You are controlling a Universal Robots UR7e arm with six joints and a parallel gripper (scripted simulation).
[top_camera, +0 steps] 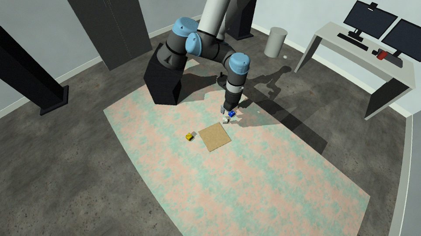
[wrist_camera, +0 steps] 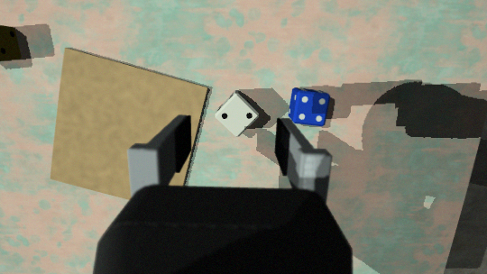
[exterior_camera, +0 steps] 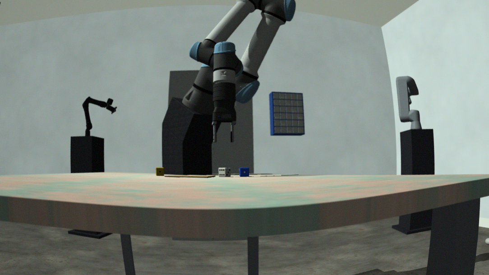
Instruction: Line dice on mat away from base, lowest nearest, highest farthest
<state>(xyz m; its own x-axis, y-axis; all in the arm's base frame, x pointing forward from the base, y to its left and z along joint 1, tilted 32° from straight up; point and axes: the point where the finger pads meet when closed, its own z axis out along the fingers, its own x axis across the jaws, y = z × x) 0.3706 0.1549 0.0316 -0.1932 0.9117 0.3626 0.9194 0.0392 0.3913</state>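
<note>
The white die is 12 cm below my hand and 1 cm ahead of it. The rest, counted from my hand: yellow die 23 cm to the right, 12 cm below; then blue die 12 cm below, 7 cm to the left, 2 cm behind; then tan mat 13 cm below, 10 cm to the right, 6 cm ahead.
</note>
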